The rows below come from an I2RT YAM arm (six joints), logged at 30 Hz.
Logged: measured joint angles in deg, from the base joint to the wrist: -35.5, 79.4, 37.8, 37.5, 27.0, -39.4; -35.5, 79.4, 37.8, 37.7, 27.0, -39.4; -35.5, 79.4, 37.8, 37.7, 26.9, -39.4; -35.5, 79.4, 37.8, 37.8, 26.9, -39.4; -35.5, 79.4, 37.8, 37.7, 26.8, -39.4; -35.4, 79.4, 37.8, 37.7, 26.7, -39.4; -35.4, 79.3, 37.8, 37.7, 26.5, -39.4; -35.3, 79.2, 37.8, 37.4, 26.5, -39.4; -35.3, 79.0, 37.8, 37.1, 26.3, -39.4; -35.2, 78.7, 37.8, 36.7, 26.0, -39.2; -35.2, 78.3, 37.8, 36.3, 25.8, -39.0; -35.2, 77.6, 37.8, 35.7, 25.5, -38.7; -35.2, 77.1, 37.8, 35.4, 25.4, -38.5; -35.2, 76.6, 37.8, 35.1, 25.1, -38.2; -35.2, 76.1, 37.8, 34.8, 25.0, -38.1; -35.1, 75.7, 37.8, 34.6, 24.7, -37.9; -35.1, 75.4, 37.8, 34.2, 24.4, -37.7; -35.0, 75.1, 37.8, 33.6, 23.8, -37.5; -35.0, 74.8, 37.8, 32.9, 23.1, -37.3; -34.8, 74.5, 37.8, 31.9, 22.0, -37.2; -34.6, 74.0, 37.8, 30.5, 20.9, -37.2
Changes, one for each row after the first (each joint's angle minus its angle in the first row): 0.0, 0.0, 0.0, 0.2, 0.0, 0.0; 0.0, 0.0, 0.0, 0.2, -0.1, 0.0; 0.0, 0.0, 0.0, 0.3, -0.1, 0.0; 0.0, 0.0, 0.0, 0.2, -0.2, 0.0; 0.1, 0.0, 0.0, 0.2, -0.3, 0.0; 0.1, -0.1, 0.0, 0.2, -0.5, 0.0; 0.2, -0.2, 0.0, -0.1, -0.5, 0.0; 0.2, -0.4, 0.0, -0.4, -0.7, 0.0; 0.3, -0.7, 0.0, -0.8, -1.0, 0.2; 0.3, -1.1, 0.0, -1.2, -1.2, 0.4; 0.3, -1.8, 0.0, -1.8, -1.5, 0.7; 0.3, -2.3, 0.0, -2.1, -1.6, 0.9; 0.3, -2.8, 0.0, -2.4, -1.9, 1.2; 0.3, -3.3, 0.0, -2.7, -2.0, 1.3; 0.4, -3.7, 0.0, -2.9, -2.3, 1.5; 0.4, -4.0, 0.0, -3.3, -2.6, 1.7; 0.5, -4.3, 0.0, -3.9, -3.2, 1.9; 0.5, -4.6, 0.0, -4.6, -3.9, 2.1; 0.7, -4.9, 0.0, -5.6, -5.0, 2.2; 0.9, -5.4, 0.0, -7.0, -6.1, 2.2
